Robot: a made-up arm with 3 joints. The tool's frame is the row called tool.
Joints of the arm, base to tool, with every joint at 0 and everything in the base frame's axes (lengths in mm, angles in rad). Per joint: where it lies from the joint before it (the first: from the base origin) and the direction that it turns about. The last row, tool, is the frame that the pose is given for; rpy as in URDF.
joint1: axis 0 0 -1 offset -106.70 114.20 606.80
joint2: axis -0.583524 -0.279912 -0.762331 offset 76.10 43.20 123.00
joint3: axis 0 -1 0 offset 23.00 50.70 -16.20
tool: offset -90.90 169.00 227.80 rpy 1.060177 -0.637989 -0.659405
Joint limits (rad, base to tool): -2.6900..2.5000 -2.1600..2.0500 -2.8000..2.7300
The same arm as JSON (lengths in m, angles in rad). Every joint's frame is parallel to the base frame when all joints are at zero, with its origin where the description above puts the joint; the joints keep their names.
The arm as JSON. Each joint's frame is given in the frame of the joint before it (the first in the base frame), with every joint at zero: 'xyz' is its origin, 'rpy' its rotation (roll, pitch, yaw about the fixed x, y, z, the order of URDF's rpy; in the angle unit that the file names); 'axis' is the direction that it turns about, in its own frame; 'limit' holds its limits. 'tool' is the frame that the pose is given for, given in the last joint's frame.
{"units": {"length": "m", "angle": "rad"}, "joints": [
  {"name": "joint1", "type": "revolute", "origin": {"xyz": [-0.1067, 0.1142, 0.6068], "rpy": [0.0, 0.0, 0.0]}, "axis": [0.0, 0.0, -1.0], "limit": {"lower": -2.69, "upper": 2.5}},
  {"name": "joint2", "type": "revolute", "origin": {"xyz": [0.0761, 0.0432, 0.123], "rpy": [0.0, 0.0, 0.0]}, "axis": [-0.583524, -0.279912, -0.762331], "limit": {"lower": -2.16, "upper": 2.05}},
  {"name": "joint3", "type": "revolute", "origin": {"xyz": [0.023, 0.0507, -0.0162], "rpy": [0.0, 0.0, 0.0]}, "axis": [0.0, -1.0, 0.0], "limit": {"lower": -2.8, "upper": 2.73}}
], "tool": {"origin": {"xyz": [-0.0909, 0.169, 0.2278], "rpy": [1.0602, -0.638, -0.6594]}}}

